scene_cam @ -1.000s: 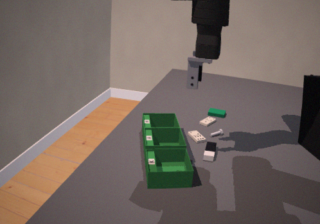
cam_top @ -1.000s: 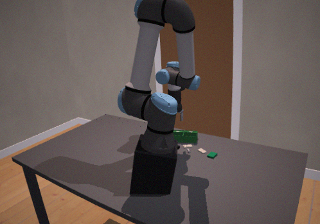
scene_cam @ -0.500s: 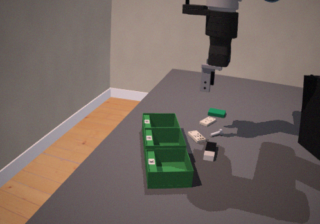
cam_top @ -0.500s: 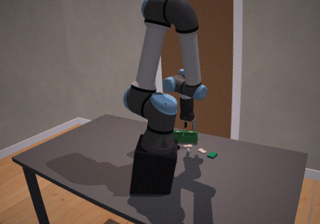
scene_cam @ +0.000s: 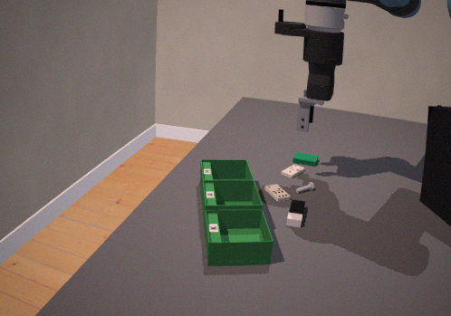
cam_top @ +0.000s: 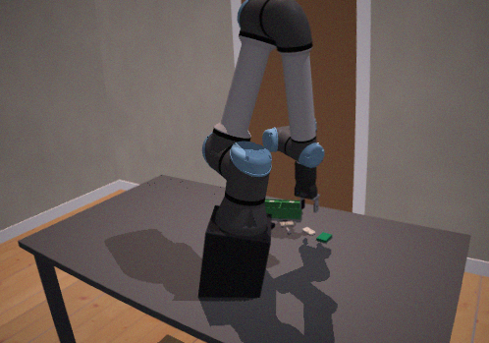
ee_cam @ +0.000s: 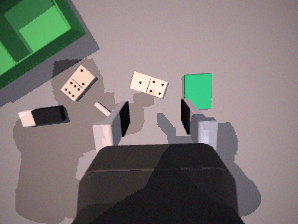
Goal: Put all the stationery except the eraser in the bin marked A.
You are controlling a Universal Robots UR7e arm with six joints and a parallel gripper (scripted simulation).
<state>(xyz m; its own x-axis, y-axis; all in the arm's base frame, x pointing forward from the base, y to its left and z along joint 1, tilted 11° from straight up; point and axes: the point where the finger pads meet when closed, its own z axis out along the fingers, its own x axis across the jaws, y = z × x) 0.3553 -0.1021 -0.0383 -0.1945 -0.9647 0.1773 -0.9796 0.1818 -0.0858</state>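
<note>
Right now the green block is 11 cm below my hand, 6 cm to the right of it and 1 cm behind it. The rest, counted from my hand: bolt 11 cm below, 8 cm to the left, 2 cm behind; then black-and-white block 18 cm to the left, 11 cm below, 1 cm ahead; then domino 11 cm below, 1 cm ahead.
</note>
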